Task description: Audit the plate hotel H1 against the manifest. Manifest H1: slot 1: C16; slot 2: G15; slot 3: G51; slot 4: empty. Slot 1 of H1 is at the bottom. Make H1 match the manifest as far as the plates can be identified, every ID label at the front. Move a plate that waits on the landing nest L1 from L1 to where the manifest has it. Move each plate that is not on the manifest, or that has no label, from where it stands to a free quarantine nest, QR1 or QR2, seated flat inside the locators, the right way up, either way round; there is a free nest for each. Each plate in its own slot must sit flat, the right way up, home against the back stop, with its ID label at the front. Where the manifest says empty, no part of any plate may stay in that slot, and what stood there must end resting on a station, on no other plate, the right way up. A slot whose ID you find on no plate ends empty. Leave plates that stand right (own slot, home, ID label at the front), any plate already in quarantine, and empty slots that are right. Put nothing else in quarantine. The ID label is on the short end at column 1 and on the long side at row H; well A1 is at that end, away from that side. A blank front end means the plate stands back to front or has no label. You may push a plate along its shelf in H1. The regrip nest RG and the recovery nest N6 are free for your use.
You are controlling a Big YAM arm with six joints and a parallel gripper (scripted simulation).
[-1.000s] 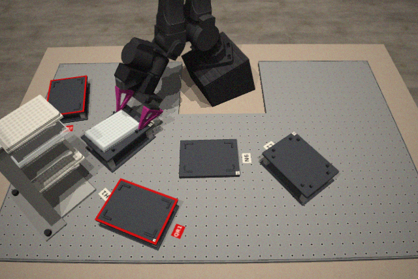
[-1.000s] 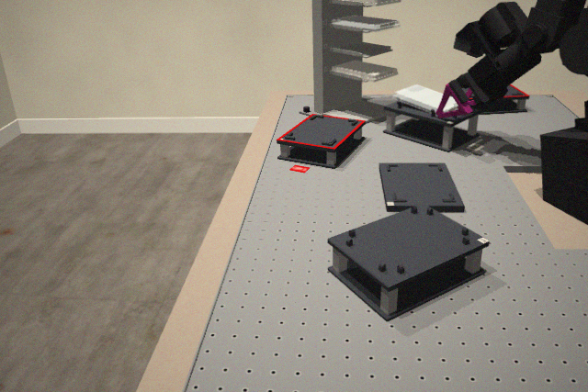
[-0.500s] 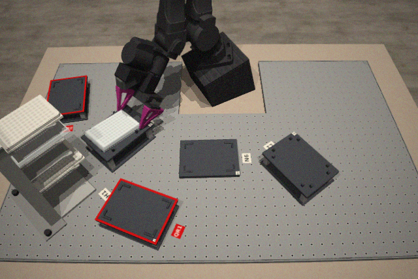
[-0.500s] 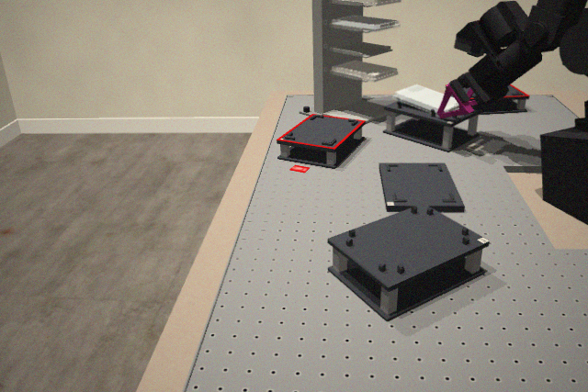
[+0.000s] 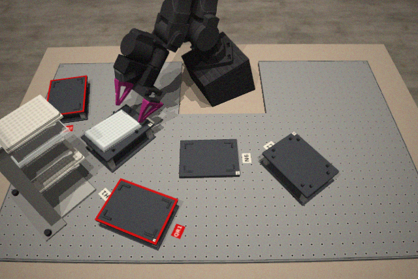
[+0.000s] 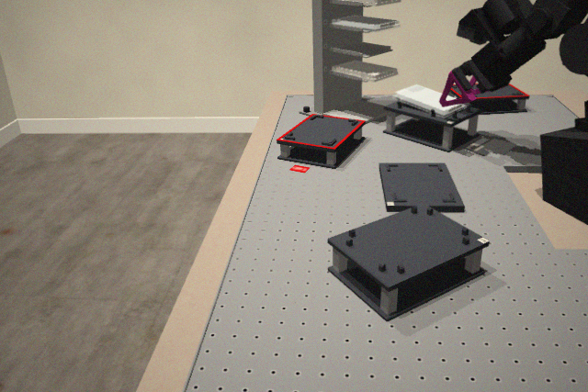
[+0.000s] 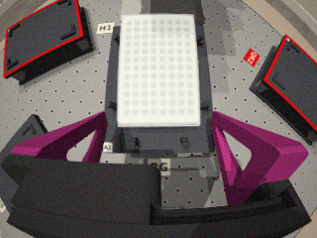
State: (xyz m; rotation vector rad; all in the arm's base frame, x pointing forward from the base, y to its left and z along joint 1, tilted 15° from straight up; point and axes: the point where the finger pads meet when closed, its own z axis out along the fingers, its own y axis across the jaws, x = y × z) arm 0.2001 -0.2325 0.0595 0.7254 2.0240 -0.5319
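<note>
Right now the regrip nest is 40 mm to the right of my hand, 40 mm below it and 40 mm ahead of it. From my hand the other things lie so: flat nest N6: 220 mm to the left, 100 mm ahead, 90 mm below; then plate labelled G51: 180 mm ahead, 160 mm to the right, 120 mm above; then quarantine nest QR2: 230 mm to the right, 120 mm behind, 60 mm below.
</note>
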